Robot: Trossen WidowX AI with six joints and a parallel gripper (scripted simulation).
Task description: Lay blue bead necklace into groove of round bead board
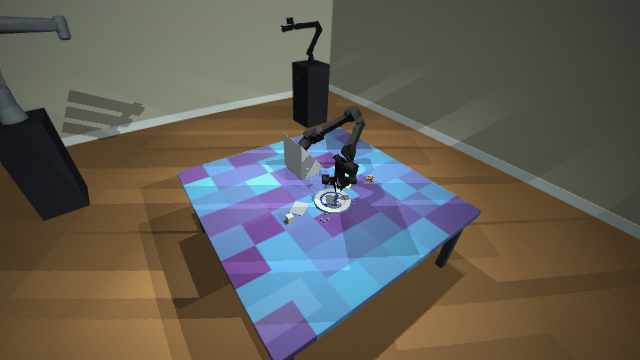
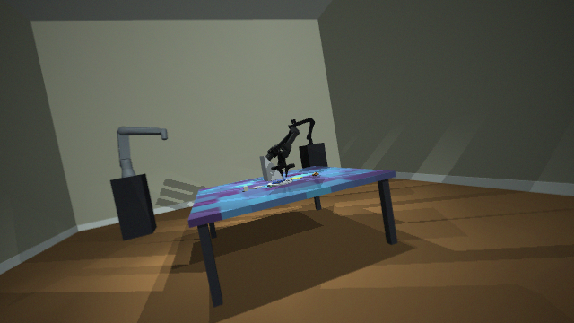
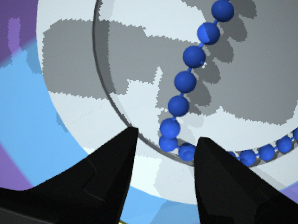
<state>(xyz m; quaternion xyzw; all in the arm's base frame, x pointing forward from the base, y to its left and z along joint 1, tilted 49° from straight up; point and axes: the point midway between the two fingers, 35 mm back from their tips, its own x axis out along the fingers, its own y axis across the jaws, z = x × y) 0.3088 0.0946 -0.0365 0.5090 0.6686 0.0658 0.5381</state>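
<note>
My gripper tip is now 50 mm to the left of the round white bead board, 30 mm above it and 10 mm short of it. Also, from my gripper tip: cream cube 330 mm to the right, 20 mm below; then yellow patch 110 mm to the left, 80 mm behind, 40 mm below; then flat grey square 230 mm to the right, 50 mm behind, 40 mm below.
</note>
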